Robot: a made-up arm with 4 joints.
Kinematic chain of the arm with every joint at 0, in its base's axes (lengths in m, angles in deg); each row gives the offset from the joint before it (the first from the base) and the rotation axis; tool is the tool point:
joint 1: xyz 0 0 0.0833 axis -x
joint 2: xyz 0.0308 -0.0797 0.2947 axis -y
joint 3: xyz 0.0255 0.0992 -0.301 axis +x
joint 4: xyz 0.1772 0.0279 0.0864 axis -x
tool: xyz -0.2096 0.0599 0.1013
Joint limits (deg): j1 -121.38..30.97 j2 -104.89..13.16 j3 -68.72..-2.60 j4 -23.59..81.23
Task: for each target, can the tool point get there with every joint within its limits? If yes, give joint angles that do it. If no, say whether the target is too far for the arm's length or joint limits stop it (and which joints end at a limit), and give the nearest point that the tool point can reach.
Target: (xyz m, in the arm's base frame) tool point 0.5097 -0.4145 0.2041
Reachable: no: joint limits stop it (at a limit: joint 1, joint 2) | nearest point 0.0673 -0.1943 0.1943 | short by 0.494 m
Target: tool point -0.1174 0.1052 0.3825
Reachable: yes | joints -10.98 -79.29 -16.73 1.97
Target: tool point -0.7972 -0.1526 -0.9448
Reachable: no: too far | nearest point -0.3669 -0.4047 -0.0359 | short by 1.037 m
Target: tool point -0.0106 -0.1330 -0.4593
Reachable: no: joint limits stop it (at a limit: joint 1, joint 3) | nearest point 0.0102 0.0443 -0.0804 | short by 0.419 m
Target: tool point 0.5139 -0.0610 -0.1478
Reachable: no: joint limits stop it (at a limit: joint 1, joint 2, joint 3, joint 4) | nearest point 0.1182 0.0372 -0.0665 | short by 0.416 m
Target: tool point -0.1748 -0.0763 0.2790
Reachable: yes | joints -96.88 -39.07 -45.49 43.12
